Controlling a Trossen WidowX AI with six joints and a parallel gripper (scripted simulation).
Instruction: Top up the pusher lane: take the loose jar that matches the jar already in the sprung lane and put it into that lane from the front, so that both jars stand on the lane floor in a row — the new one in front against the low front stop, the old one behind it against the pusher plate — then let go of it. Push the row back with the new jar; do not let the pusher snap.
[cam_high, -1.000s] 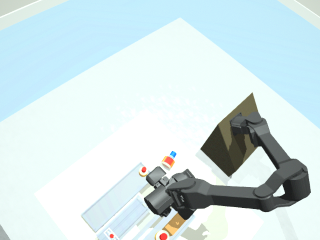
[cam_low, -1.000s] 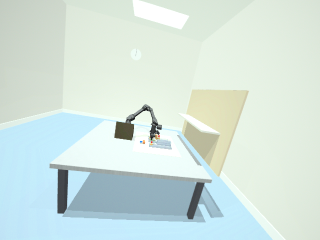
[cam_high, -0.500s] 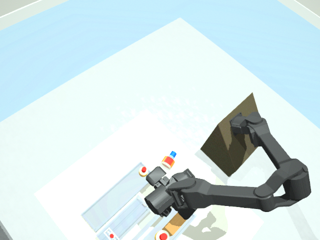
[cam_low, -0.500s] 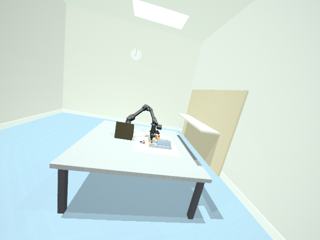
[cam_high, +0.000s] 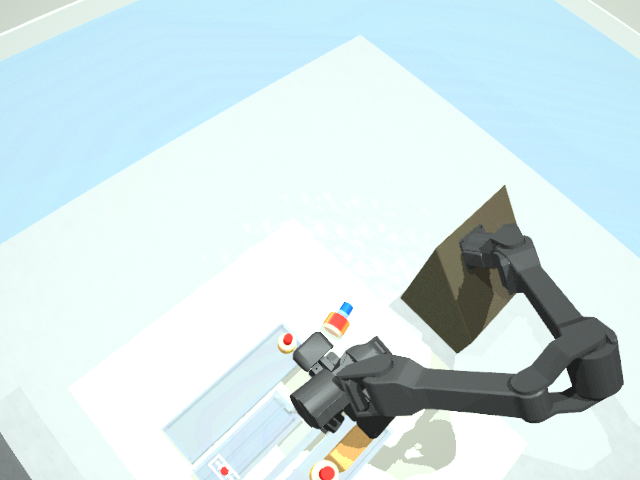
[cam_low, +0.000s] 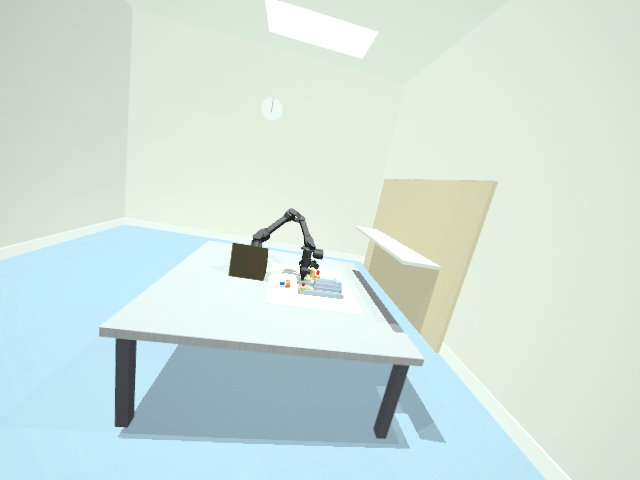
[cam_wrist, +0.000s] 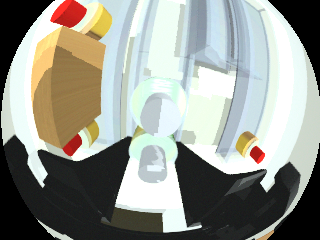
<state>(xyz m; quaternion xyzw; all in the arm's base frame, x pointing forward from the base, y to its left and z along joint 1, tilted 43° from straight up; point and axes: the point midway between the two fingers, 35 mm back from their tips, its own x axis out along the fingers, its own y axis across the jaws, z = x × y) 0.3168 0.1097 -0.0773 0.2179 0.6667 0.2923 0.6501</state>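
Right now my gripper tip is 40 mm short of the tan block, 80 mm to the right of it and 10 mm below it.
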